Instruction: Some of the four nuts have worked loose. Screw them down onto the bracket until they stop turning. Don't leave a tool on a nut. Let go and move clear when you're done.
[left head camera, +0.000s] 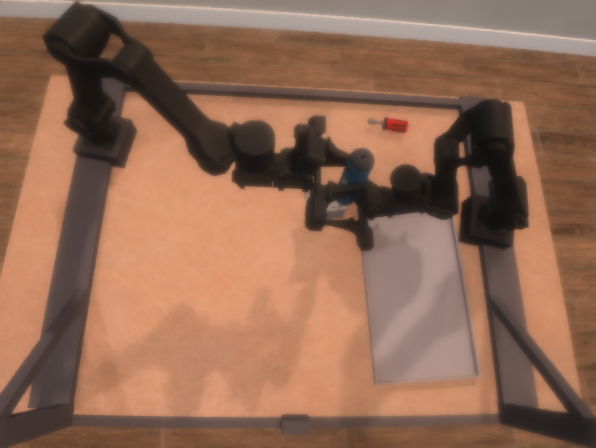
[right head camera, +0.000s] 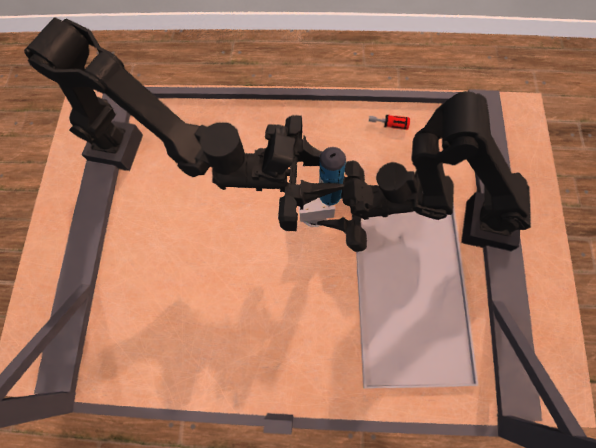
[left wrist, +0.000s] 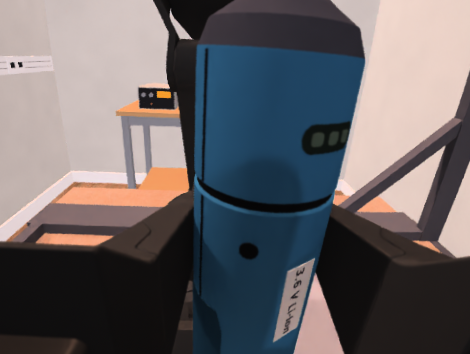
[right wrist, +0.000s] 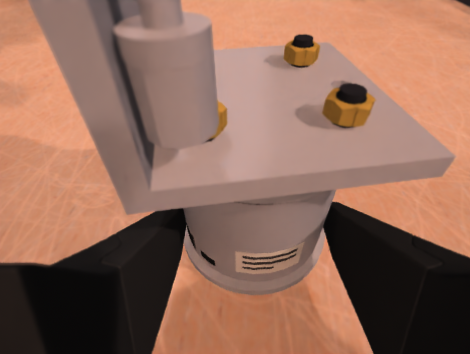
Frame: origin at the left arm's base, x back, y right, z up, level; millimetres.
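Seen in the pictures: left gripper, fingertip midpoint: (left head camera: 367, 175) (right head camera: 344, 174) (left wrist: 251, 203); right gripper, fingertip midpoint: (right wrist: 254, 212); left arm's base, link origin: (left head camera: 102, 134) (right head camera: 108, 139); right arm's base, link origin: (left head camera: 493, 219) (right head camera: 497, 218).
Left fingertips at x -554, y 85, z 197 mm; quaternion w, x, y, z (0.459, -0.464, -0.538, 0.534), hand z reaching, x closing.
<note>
Offsets run from my left fingertips to a thing's top centre. "pt": to the spot under its first point.
The blue power driver @(dx +19, dy +2, dz +66 mm) (left head camera: 356, 172) (right head camera: 332, 173) (left wrist: 265, 150) stands roughly upright over the grey bracket (right head camera: 318, 215) (right wrist: 280, 155). My left gripper (left wrist: 251, 203) is shut on its body. In the right wrist view, the driver's grey socket @(pt dx +12, dy -2, dz -159 mm) (right wrist: 172, 80) is low over the plate near the bracket's upright wall and partly covers one brass nut @(dx +28, dy -1, dz -173 mm) (right wrist: 221, 120); whether it touches that nut is unclear. A near nut @(dx +40, dy -34, dz -174 mm) (right wrist: 348, 110) and a far nut @(dx +73, dy -23, dz -174 mm) (right wrist: 301, 54) show black stud ends on top. The fourth nut is hidden. My right gripper (right wrist: 254, 212) is shut on the round grey base (right wrist: 215, 225) under the plate.
A red screwdriver @(dx -80, dy -271, dz -217 mm) (left head camera: 396, 125) (right head camera: 397, 122) lies at the back right. A grey tray @(dx -175, dy +98, dz -230 mm) (left head camera: 400, 365) (right head camera: 400, 370) lies at the right, partly beneath the right arm. The two arms are close together around the bracket. Frame beams @(pt dx +522, dy +170, dz -226 mm) (left head camera: 82, 250) (right head camera: 80, 250) edge the table.
</note>
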